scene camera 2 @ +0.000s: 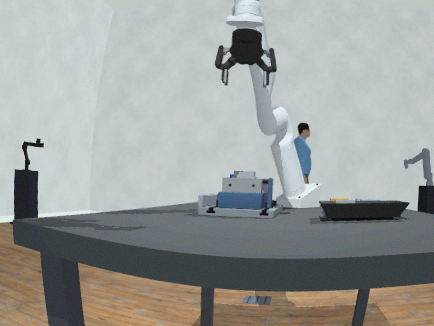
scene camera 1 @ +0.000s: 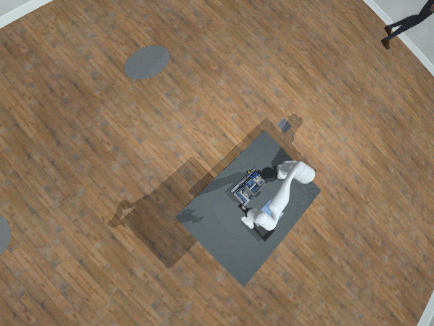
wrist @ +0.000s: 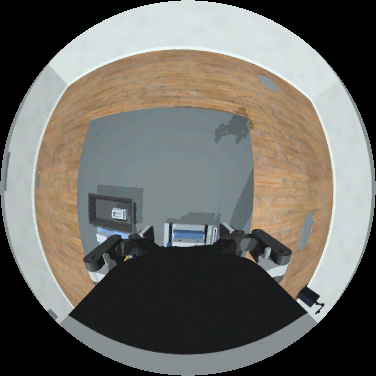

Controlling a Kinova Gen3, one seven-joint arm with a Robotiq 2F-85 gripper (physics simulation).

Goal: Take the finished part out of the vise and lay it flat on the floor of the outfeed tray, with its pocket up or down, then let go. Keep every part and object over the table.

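Frame: origin at the arm's base, x back, y down, z right, level; centimetres.
Where they show: gripper, between the fingertips: (scene camera 2: pixel 245 85) (scene camera 1: pixel 244 210) (wrist: pixel 186 232); arm's base, origin of its link: (scene camera 2: pixel 295 191).
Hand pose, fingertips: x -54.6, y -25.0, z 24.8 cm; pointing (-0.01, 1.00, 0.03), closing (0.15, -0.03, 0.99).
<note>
Things, the pixels of their top centre, and the offset from my fingertips.
- vise, centre of its top: (scene camera 2: pixel 247 177) (wrist: pixel 187 269) (scene camera 1: pixel 251 187) dx +21.8, dy +20.8, dz -3.0 cm
- mat, centre of its top: (wrist: pixel 101 238) dx +8.4, dy +26.4, dz -38.1 cm
- yellow item, centre of its top: (scene camera 2: pixel 339 198) dx +19.4, dy +26.4, dz -31.6 cm
The vise (scene camera 1: pixel 248 186) (scene camera 2: pixel 241 200) (wrist: pixel 189 235) stands on the table with blue and light grey jaws. A light grey block (scene camera 2: pixel 245 174), seemingly the part, shows at the top of the vise; its pocket cannot be made out. My gripper (scene camera 2: pixel 245 82) (wrist: pixel 186 232) is open and empty, pointing down high above the vise in scene camera 2. A black tray (scene camera 2: pixel 365 210) (wrist: pixel 91 210), apparently the outfeed tray, stands to the right of the vise in scene camera 2. A light grey block (wrist: pixel 118 214) lies inside it. The gripper's body hides part of the vise in the wrist view.
A blue tray or mat (scene camera 1: pixel 272 206) (wrist: pixel 106 234) lies beside the black tray, partly hidden by the arm. A yellow item (scene camera 2: pixel 339 199) shows above the black tray's rim in scene camera 2. The arm's white base (scene camera 2: pixel 305 197) stands behind the vise. The table edge (scene camera 2: pixel 225 267) is nearest that camera.
</note>
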